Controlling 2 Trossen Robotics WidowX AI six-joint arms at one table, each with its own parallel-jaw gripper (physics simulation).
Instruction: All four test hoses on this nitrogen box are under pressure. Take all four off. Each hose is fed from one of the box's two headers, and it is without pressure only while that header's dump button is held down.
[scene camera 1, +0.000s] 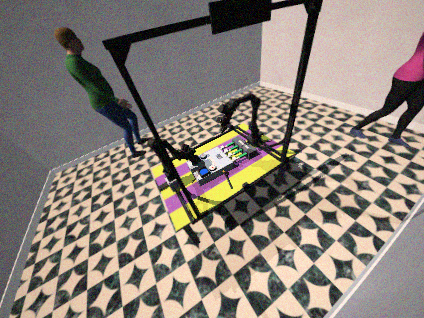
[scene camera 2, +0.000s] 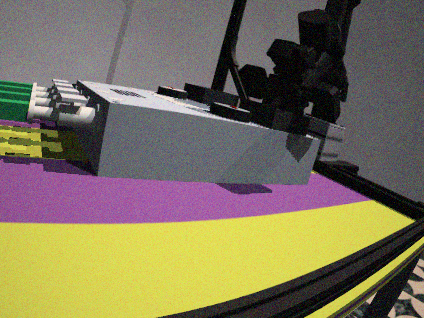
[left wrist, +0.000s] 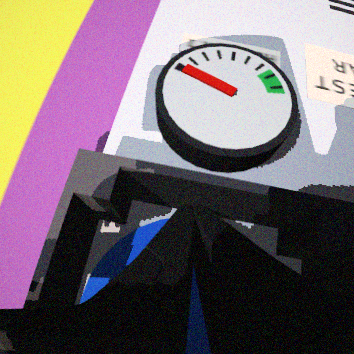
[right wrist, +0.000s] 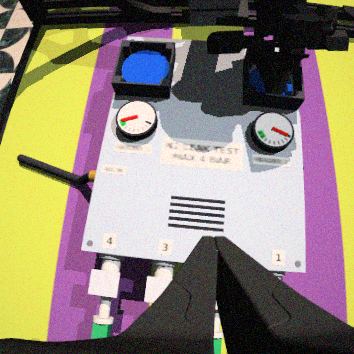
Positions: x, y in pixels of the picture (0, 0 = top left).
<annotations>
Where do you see my right gripper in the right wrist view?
211, 246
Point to my left gripper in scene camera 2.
258, 120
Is my left gripper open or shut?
Shut.
</annotations>
